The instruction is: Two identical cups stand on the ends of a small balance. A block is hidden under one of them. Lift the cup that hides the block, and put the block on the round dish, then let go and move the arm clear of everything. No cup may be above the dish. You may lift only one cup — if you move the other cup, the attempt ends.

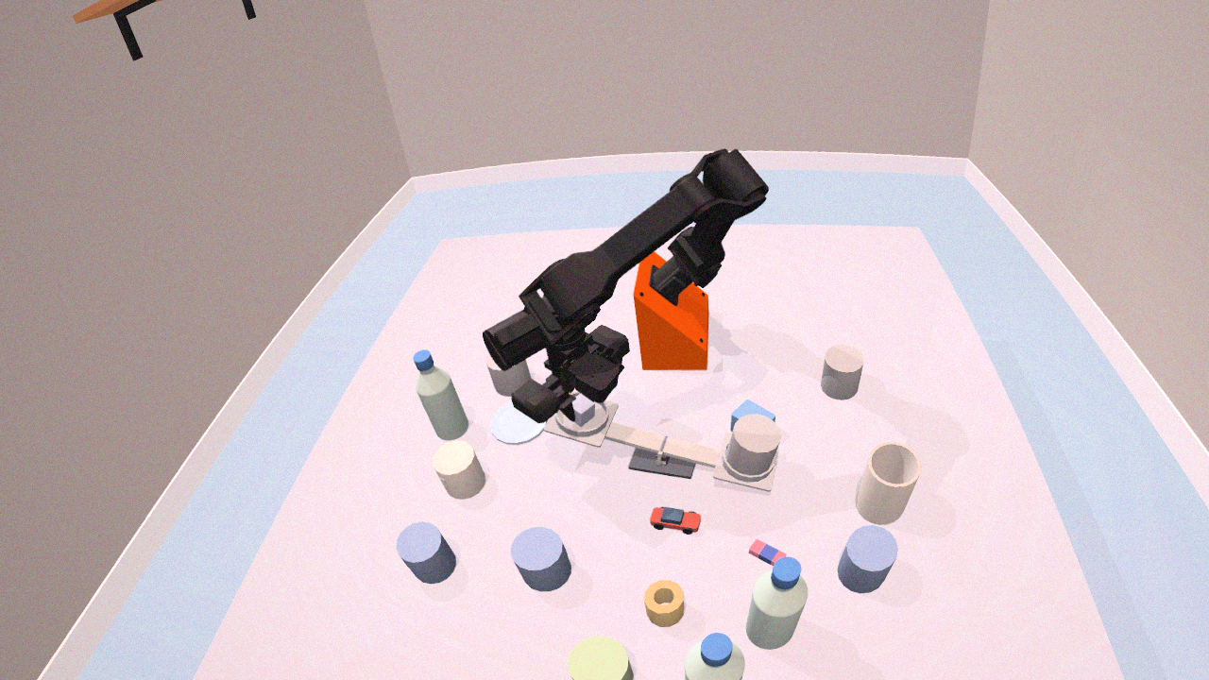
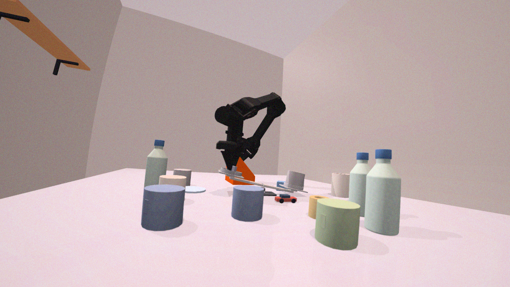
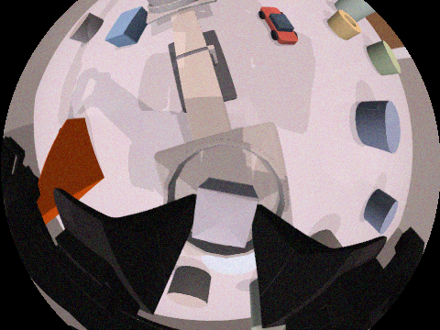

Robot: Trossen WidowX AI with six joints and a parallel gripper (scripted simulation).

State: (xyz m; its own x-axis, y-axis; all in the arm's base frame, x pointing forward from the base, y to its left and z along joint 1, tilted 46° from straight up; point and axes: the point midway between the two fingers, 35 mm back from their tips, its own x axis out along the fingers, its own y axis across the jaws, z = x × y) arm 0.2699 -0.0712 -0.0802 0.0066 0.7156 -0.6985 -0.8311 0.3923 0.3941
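My gripper tip is now 5 cm past the pale blue round dish, 13 cm to the left of it and 8 cm above it. Also, from my gripper tip: blue box 4 cm behind, 26 cm to the left, 6 cm below; then small balance 3 cm ahead, 12 cm to the left, 6 cm below; then toy car 14 cm ahead, 15 cm to the left, 7 cm below.
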